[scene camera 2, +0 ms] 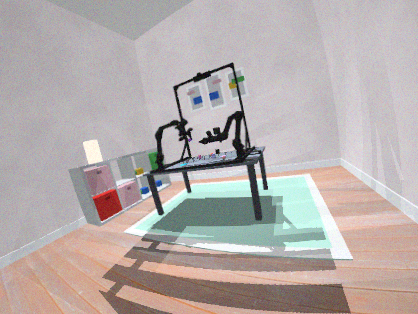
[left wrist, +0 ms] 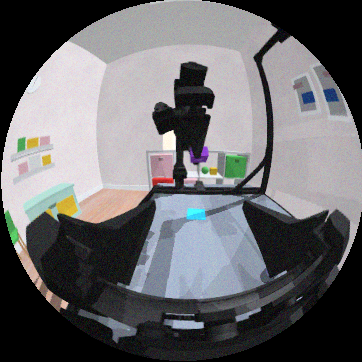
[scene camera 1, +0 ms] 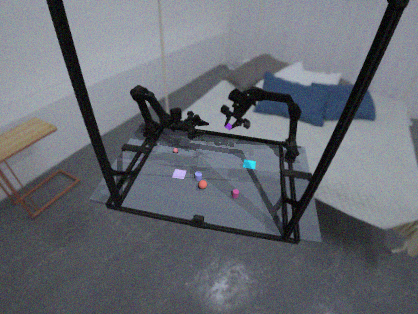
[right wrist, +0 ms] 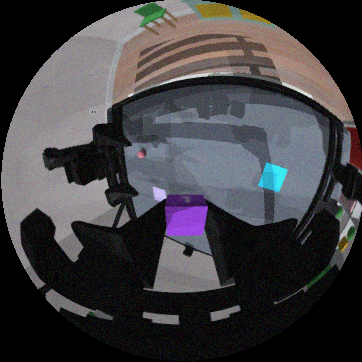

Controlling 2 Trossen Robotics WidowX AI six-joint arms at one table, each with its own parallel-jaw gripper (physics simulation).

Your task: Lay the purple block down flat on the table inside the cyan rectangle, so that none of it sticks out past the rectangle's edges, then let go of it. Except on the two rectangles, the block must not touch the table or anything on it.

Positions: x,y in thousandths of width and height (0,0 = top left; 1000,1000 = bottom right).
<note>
My left gripper (left wrist: 554,565) is open, with nothing in its grasp. Also in view: a purple block (right wrist: 512,593). My right gripper (right wrist: 510,559) holds the purple block, clear of everything else.
My left gripper shows as well in the right wrist view (right wrist: 366,474). My right gripper shows as well in the left wrist view (left wrist: 543,446).
</note>
